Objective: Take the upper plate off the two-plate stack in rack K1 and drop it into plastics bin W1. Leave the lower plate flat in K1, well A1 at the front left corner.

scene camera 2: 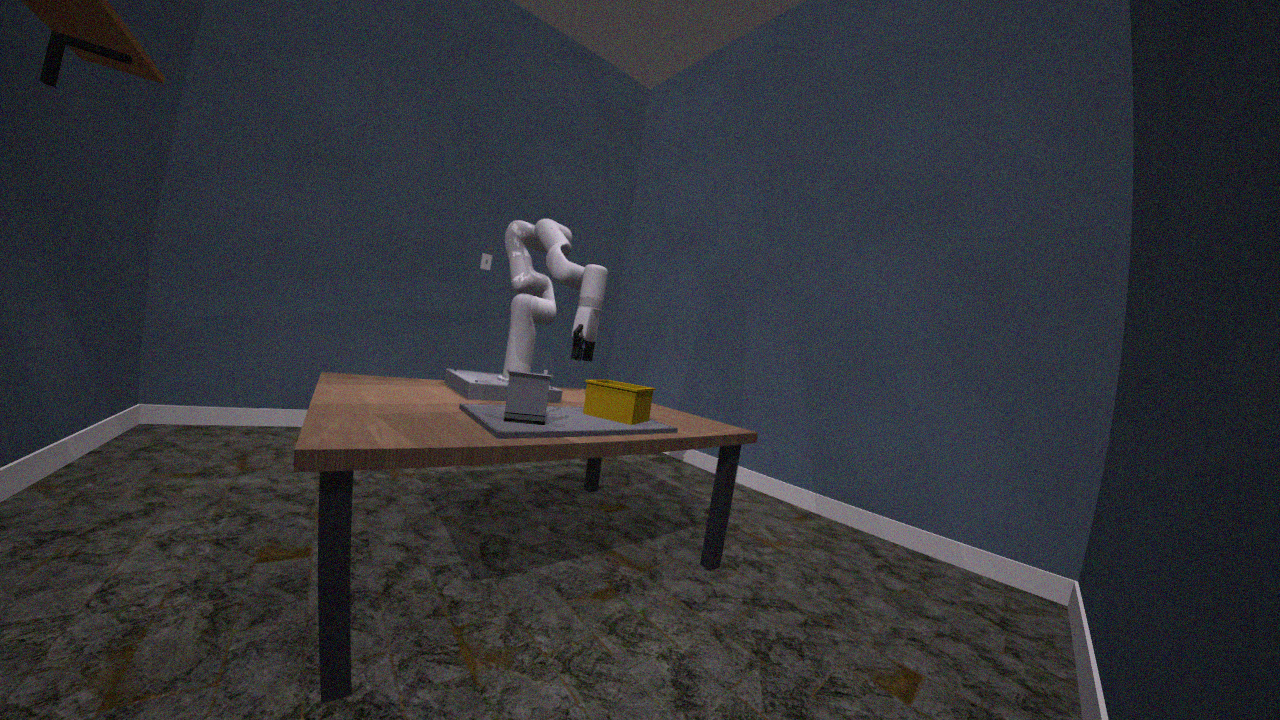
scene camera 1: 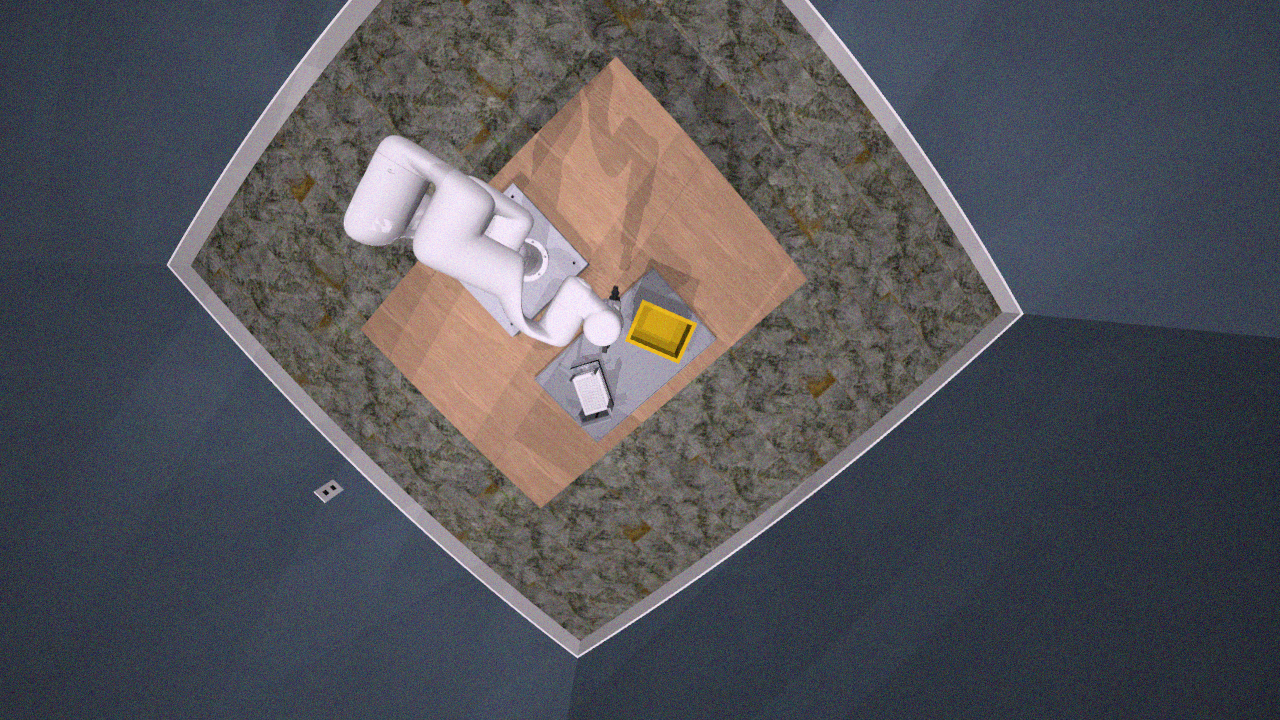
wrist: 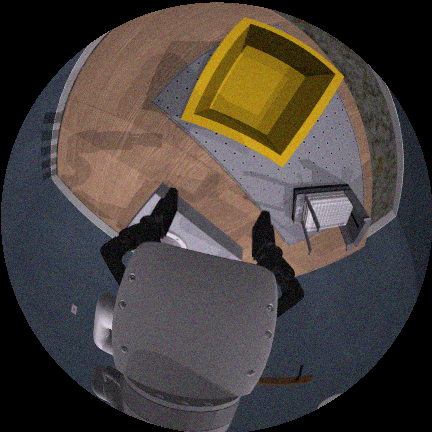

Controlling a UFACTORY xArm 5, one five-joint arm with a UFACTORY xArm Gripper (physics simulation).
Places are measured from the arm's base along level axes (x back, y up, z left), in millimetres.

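Pixels of known places: gripper, between the fingertips: (scene camera 2: 581, 360) (wrist: 217, 208); arm's base, origin of its link: (scene camera 1: 528, 260) (wrist: 167, 241).
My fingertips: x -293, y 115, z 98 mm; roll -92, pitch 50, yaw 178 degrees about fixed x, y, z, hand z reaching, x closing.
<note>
For each thing: its top centre in the pictures, then the offset to it from my fingertips. "spot": a spot on its surface instead. Level surfaces: height alone.
- white upper plate, centre of its top: (wrist: 331, 215) (scene camera 1: 591, 393) dx -140, dy -99, dz -216 mm
- rack K1, a spot on its surface: (wrist: 320, 189) spot: dx -134, dy -136, dz -162 mm
- Yellow bin W1, centre of its top: (wrist: 271, 79) (scene camera 1: 660, 332) (scene camera 2: 621, 384) dx -121, dy -51, dz +75 mm
- grey perforated board, centre of its top: (wrist: 303, 155) (scene camera 2: 572, 416) (scene camera 1: 623, 359) dx -127, dy -150, dz -77 mm
- wooden table, height of its surface: dy -164 mm
My gripper (scene camera 1: 610, 320) (scene camera 2: 581, 356) (wrist: 217, 208) is open and empty, raised high above the table between the arm's base and the grey board. The white upper plate (scene camera 1: 590, 392) (wrist: 331, 209) lies in rack K1 (scene camera 1: 586, 364) (wrist: 320, 189), a dark frame with upright posts. The stack is well off to the right of the fingers in the wrist view. The lower plate cannot be told apart from the upper one, and the well markings are too small to read. Yellow bin W1 (scene camera 1: 635, 322) (scene camera 2: 617, 401) (wrist: 312, 120) stands upright, and no plate shows inside it.
Rack and bin stand apart on the grey perforated board (scene camera 1: 631, 380) (scene camera 2: 572, 428) (wrist: 225, 145), near one edge of the wooden table (scene camera 1: 483, 394) (scene camera 2: 384, 411) (wrist: 110, 115). The arm's light grey base plate (scene camera 1: 562, 259) (scene camera 2: 483, 391) lies behind them. The rack's posts stick up around the stack.
</note>
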